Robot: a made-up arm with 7 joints.
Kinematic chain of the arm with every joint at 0, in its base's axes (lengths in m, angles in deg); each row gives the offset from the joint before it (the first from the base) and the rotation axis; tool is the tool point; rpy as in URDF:
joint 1: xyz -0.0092 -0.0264 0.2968 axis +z
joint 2: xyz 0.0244 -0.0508 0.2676 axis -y
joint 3: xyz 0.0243 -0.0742 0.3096 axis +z
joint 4: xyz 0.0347 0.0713 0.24 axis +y
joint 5: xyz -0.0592 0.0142 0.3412 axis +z
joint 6: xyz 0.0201 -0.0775 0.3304 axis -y
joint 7: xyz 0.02 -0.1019 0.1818 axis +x
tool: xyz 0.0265 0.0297 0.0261 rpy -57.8 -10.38 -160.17
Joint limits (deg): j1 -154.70..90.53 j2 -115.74..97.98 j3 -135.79..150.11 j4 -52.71..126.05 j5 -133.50..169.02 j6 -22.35..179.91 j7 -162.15..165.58
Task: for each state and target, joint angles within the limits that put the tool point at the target. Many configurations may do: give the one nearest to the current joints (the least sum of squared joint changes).
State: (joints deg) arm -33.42 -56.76 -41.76 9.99 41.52 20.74 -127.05
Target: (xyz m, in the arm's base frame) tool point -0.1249 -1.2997 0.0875
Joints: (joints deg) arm -69.19 -90.14 -41.98 39.96 45.28 17.04 -128.13
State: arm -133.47 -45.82 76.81 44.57 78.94 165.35 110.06
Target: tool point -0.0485 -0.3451 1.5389
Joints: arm -130.45 -8.25 85.20 16.26 80.34 156.36 113.18
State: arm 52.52 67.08 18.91 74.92 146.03 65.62 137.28
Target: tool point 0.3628 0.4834 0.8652
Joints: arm 40.57 22.57 9.44 114.89 138.42 66.69 134.95
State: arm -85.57 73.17 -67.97 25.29 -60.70 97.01 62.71
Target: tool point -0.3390 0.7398 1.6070
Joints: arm -80.45 49.95 -67.74 33.33 -65.37 94.01 62.18
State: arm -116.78 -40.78 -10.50 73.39 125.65 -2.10 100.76
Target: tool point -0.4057 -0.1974 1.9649
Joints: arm -130.01 6.19 -40.79 21.96 134.75 4.22 87.87
